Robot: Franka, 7 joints.
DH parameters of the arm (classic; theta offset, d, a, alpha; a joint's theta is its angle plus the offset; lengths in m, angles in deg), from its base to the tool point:
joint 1: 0 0.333 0 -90
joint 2: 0 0 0 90
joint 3: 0 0.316 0.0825 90
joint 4: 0 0 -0.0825 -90
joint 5: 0 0.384 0 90
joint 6: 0 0 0.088 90
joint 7: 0 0.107 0 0
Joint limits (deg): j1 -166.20..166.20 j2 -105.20..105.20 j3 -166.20..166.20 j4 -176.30..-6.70 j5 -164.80..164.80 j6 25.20..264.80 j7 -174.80..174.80
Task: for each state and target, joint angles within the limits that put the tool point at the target. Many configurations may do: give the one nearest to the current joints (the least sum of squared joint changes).
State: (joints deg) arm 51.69 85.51 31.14 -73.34 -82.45 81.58 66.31
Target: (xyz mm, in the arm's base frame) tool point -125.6 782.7 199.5
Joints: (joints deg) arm 79.24 72.53 48.59 -54.07 -88.96 102.64 66.31
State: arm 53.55 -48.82 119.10 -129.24 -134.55 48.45 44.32
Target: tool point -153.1 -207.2 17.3
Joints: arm 90.32 -60.58 166.20 -160.97 -154.31 48.78 44.32
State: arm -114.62 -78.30 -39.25 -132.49 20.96 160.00 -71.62
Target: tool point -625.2 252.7 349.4
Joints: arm -86.27 -97.05 -82.91 -107.97 23.20 165.66 -71.62
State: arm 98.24 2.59 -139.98 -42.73 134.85 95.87 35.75
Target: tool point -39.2 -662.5 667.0
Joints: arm 68.37 -15.42 -166.15 -86.48 128.57 94.84 35.75
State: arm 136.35 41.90 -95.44 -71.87 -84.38 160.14 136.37
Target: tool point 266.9 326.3 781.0
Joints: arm 147.49 60.44 -138.46 -114.44 -88.94 156.78 136.37
